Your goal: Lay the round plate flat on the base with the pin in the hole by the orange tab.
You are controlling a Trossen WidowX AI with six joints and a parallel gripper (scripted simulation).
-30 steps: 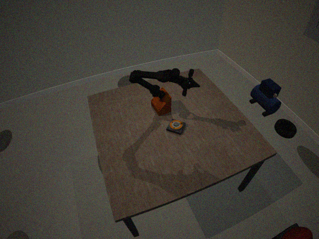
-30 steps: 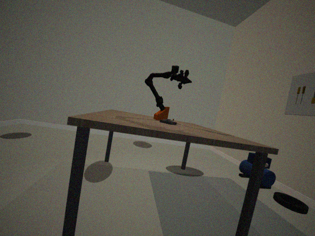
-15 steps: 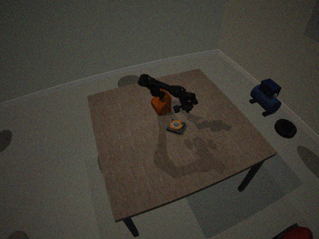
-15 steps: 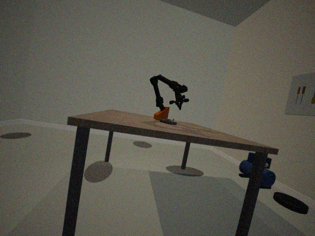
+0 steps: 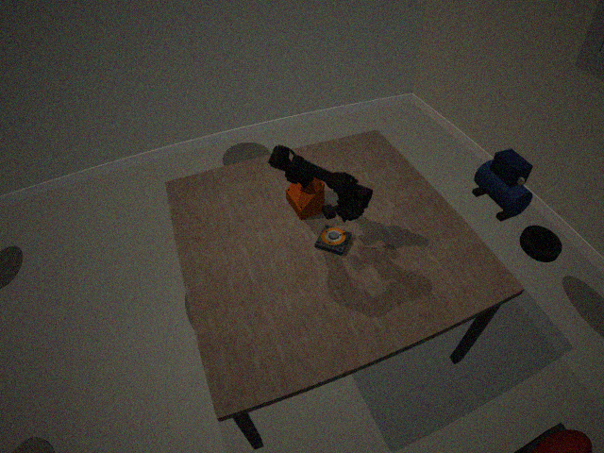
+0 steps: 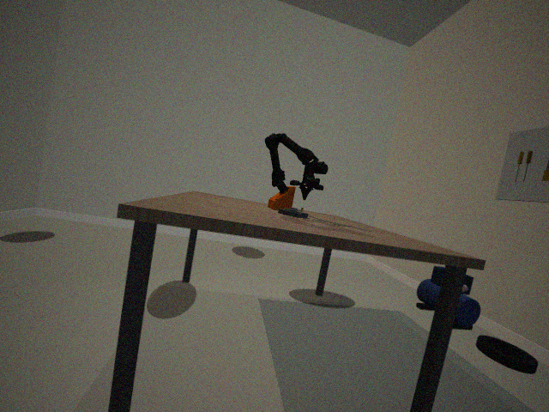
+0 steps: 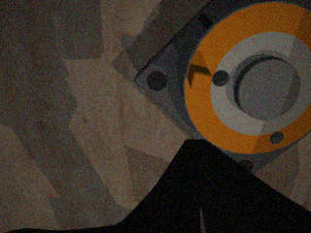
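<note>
The round plate lies 10 mm ahead of my gripper tip, 30 mm to the right of it and 60 mm below it. The rest, counted from my gripper tip: base (50 mm to the right, 70 mm below).
</note>
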